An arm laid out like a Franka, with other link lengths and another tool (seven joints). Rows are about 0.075 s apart.
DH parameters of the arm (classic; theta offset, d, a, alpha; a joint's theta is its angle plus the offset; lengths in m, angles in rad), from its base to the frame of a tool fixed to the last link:
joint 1: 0 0.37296 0 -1.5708
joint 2: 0 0 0 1.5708
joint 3: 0 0.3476 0.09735 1.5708
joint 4: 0 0 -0.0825 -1.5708
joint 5: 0 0.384 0 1.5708
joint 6: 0 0 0.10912 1.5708
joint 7: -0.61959 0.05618 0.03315 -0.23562
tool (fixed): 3.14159 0.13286 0 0
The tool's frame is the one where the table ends.
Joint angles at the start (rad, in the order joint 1, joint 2, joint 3, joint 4, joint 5, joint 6, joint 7):
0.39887, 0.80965, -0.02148, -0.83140, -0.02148, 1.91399, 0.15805
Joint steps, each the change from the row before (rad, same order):
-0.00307, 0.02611, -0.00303, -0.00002, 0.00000, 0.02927, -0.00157
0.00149, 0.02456, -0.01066, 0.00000, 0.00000, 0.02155, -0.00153
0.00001, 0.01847, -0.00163, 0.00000, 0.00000, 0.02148, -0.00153
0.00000, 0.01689, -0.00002, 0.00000, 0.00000, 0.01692, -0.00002
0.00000, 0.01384, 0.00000, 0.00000, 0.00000, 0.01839, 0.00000
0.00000, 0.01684, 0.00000, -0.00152, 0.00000, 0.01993, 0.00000
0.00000, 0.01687, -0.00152, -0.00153, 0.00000, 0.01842, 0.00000
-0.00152, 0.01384, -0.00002, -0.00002, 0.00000, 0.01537, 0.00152
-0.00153, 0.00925, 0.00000, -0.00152, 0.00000, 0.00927, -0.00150
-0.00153, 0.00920, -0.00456, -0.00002, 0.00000, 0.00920, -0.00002
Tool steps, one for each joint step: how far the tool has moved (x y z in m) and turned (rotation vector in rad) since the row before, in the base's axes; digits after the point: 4 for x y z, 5 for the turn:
0.0071, -0.0016, -0.0179, -0.00163, -0.00399, -0.00250
0.0057, -0.0024, -0.0179, -0.00930, -0.00053, -0.00315
0.0037, 0.0008, -0.0127, -0.00081, -0.00349, 0.00148
0.0026, 0.0012, -0.0122, -0.00033, -0.00014, 0.00085
0.0026, 0.0012, -0.0091, 0.00142, -0.00431, 0.00092
0.0025, 0.0012, -0.0125, 0.00029, -0.00155, 0.00096
0.0024, 0.0002, -0.0129, -0.00141, -0.00058, 0.00000
0.0022, -0.0006, -0.0098, 0.00073, -0.00140, -0.00219
0.0013, -0.0009, -0.0077, -0.00112, 0.00126, 0.00035
0.0022, -0.0032, -0.0066, -0.00365, -0.00147, -0.00359

